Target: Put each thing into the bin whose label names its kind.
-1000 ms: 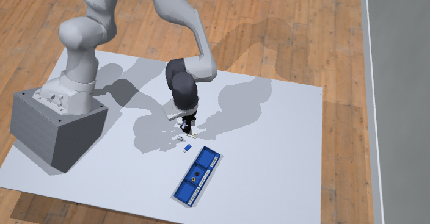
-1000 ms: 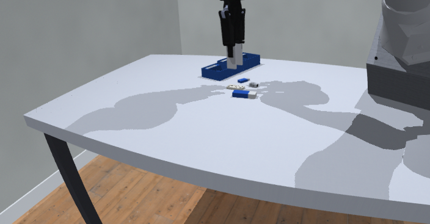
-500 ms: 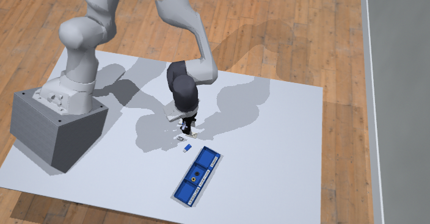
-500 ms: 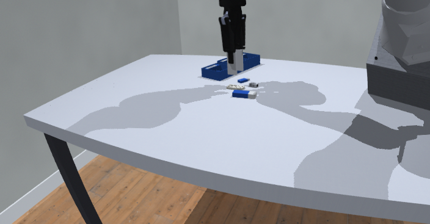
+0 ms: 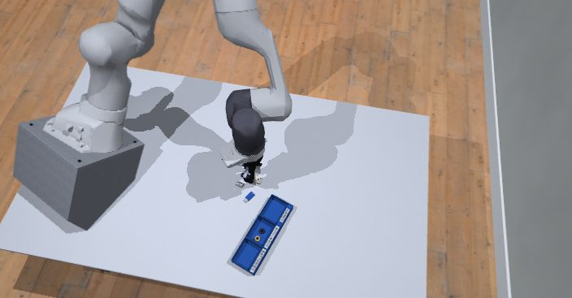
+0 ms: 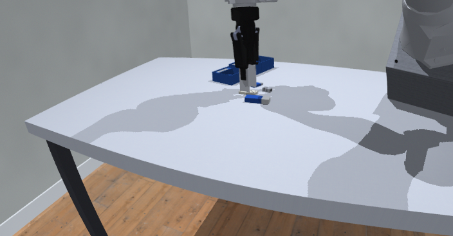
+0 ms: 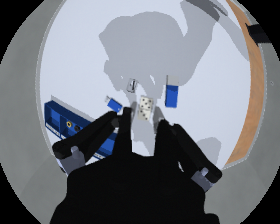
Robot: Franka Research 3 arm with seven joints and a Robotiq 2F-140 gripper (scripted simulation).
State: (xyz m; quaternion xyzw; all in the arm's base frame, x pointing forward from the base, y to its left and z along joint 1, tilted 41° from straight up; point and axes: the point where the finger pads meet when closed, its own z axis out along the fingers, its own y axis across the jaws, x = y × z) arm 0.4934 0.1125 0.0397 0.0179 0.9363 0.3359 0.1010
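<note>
My gripper is now 4 cm above the cream domino. From my hand the other things lie so: white eraser: 6 cm behind, 4 cm to the left, 4 cm below; grey block: 5 cm behind, 4 cm to the right, 4 cm below; blue block: 1 cm ahead, 7 cm to the right, 4 cm below.
</note>
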